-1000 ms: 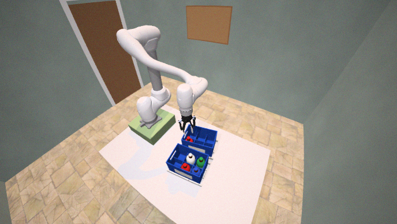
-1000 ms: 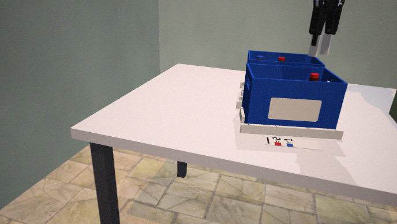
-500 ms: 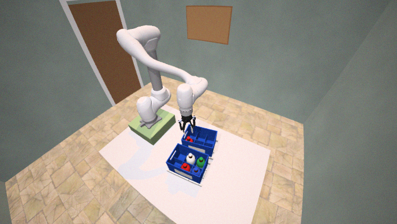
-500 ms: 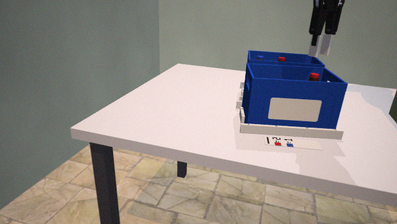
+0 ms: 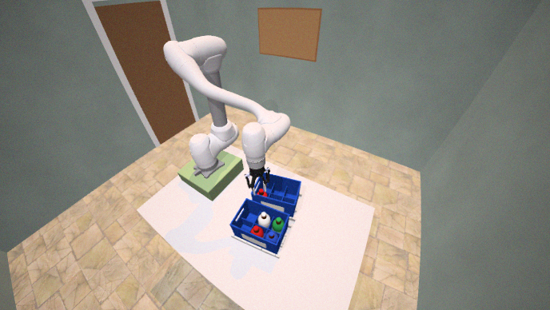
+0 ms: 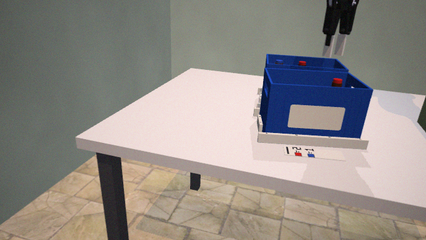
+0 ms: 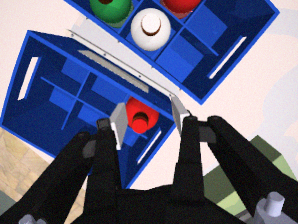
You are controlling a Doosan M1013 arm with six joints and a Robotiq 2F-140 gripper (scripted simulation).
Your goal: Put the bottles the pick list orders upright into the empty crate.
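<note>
Right now the red bottle is 17 cm below my hand, 16 cm to the right of it and 11 cm ahead of it. Also, from my hand: white bottle (17 cm below, 9 cm ahead, 7 cm to the right); then blue bottle (19 cm ahead, 17 cm below, 13 cm to the right); then green-label bottle (17 cm below, 17 cm ahead, 4 cm to the right).
</note>
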